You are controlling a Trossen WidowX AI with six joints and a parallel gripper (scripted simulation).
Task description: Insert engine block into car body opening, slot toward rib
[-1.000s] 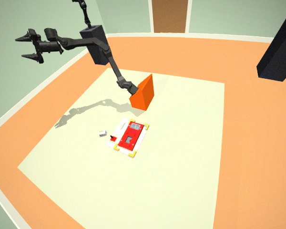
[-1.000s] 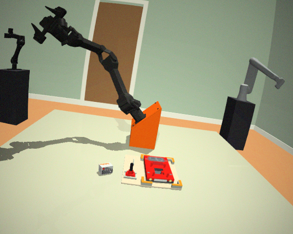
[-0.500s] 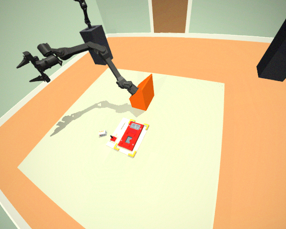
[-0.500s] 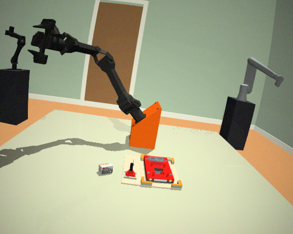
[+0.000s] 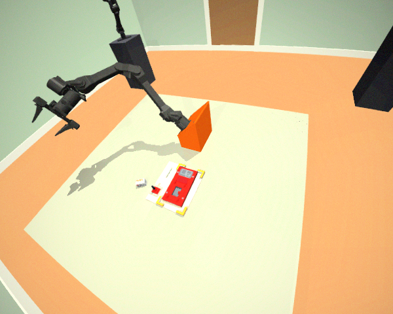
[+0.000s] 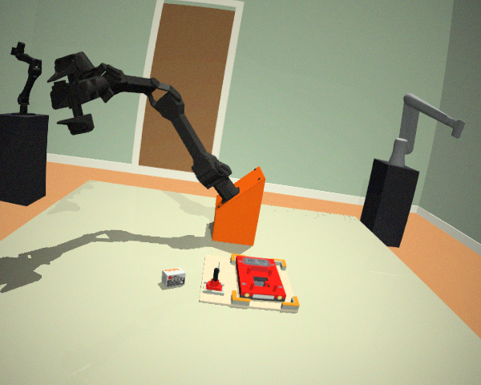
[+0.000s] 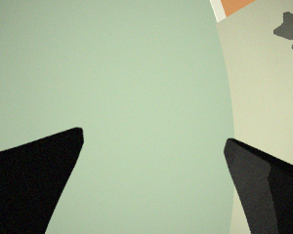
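The engine block lies 38 cm below my gripper tip, 30 cm to the left of it and 7 cm behind it.
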